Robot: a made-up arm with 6 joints.
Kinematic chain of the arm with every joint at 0, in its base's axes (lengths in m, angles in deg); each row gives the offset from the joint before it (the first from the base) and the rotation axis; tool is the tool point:
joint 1: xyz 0 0 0.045 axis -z
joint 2: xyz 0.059 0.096 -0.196 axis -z
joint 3: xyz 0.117 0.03 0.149 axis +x
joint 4: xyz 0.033 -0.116 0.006 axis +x
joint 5: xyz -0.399 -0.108 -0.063 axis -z
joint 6: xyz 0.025 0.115 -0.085 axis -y
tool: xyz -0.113 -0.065 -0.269
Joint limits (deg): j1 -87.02..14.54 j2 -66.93..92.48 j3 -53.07..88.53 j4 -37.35..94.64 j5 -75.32..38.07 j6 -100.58..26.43
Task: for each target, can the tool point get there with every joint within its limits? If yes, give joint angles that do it. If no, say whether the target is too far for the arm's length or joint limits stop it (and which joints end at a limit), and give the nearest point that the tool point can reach.
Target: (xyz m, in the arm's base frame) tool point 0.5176 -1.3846 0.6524
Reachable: no: too far | nearest point 0.2052 -0.4976 0.2454 | short by 1.025 m
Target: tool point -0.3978 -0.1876 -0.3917
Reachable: yes | joints -70.06 49.33 -4.14 17.78 -33.39 -14.77
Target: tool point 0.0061 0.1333 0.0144
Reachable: no: joint limits stop it (at a limit: joint 1, joint 5, joint 6) | nearest point -0.2335 0.3094 0.0196 | short by 0.297 m
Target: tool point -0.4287 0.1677 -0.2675
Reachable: yes | joints -10.32 -24.33 33.70 48.90 -51.15 -2.55
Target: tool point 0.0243 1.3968 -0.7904
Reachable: no: too far | nearest point 0.0112 0.6433 -0.3835 | short by 0.856 m
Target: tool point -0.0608 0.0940 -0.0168
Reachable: no: joint limits stop it (at a limit: joint 1, joint 5, joint 6) | nearest point -0.3070 0.1215 -0.0208 | short by 0.248 m
